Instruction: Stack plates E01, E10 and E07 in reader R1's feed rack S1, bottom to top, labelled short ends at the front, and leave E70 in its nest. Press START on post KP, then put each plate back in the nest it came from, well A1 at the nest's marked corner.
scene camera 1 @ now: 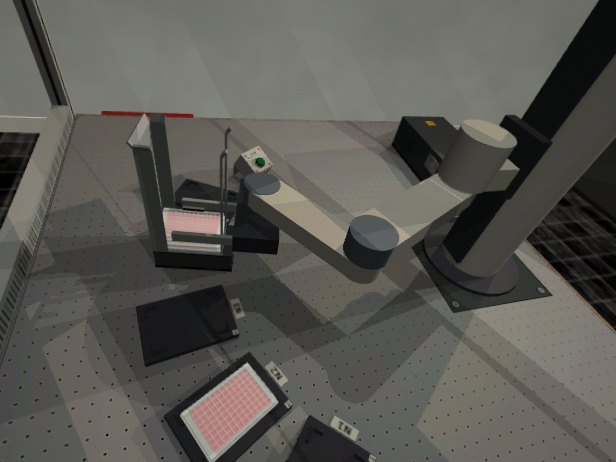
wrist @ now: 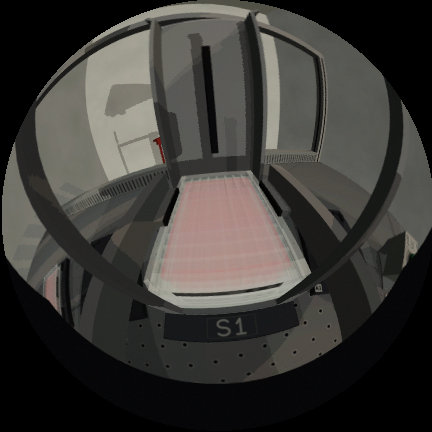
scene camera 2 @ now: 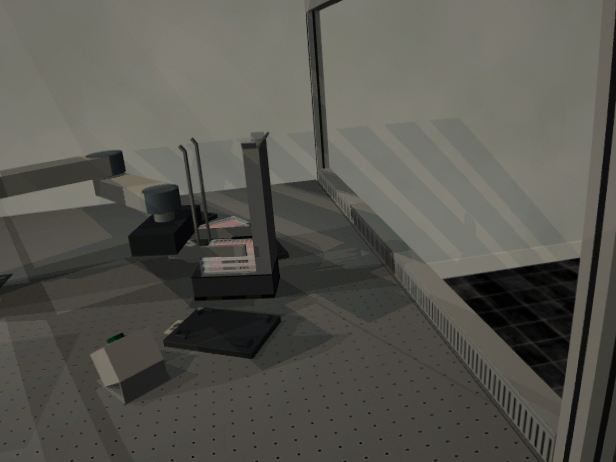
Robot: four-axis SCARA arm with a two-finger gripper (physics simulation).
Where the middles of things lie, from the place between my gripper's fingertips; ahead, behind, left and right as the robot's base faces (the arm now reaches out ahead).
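Scene:
Relative to the plate E07 [scene camera 1: 174, 219], my gripper is 10 mm to the right, 20 mm past and 20 mm above. Positions counted from my hand: nest N3 [scene camera 1: 186, 323], 180 mm to the left and 100 mm below; nest N4 [scene camera 2: 216, 332], 160 mm to the right, 70 mm behind and 100 mm below; feed rack S1 [scene camera 2: 243, 285], 10 mm to the left, 30 mm behind and 80 mm below.

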